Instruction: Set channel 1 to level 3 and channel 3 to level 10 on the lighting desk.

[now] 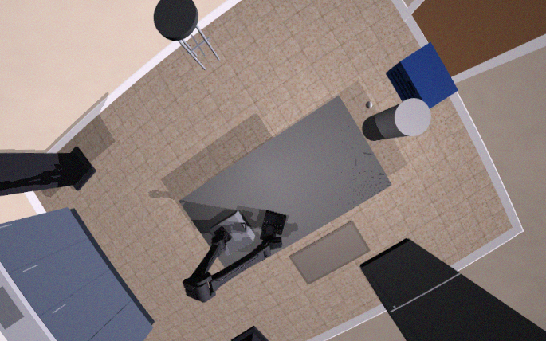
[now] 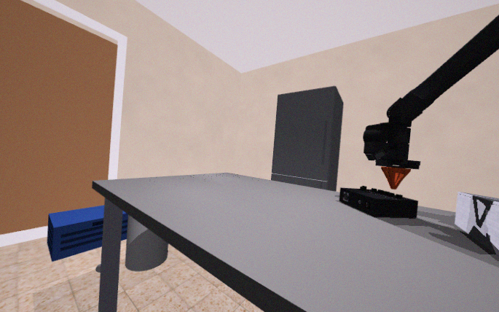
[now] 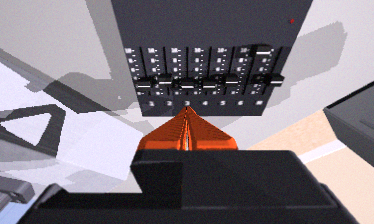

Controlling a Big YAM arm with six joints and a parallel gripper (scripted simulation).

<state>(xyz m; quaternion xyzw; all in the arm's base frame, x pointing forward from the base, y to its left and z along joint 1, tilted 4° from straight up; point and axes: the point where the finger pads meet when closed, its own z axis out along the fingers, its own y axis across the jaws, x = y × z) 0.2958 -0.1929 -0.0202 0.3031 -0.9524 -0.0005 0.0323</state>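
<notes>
Right now the channel 3 cap is 2 cm below my hand, 2 cm ahead of it and 1 cm to the left of it. The rest, counted from my hand: channel 1 fader cap: 5 cm to the left, 2 cm below.
</notes>
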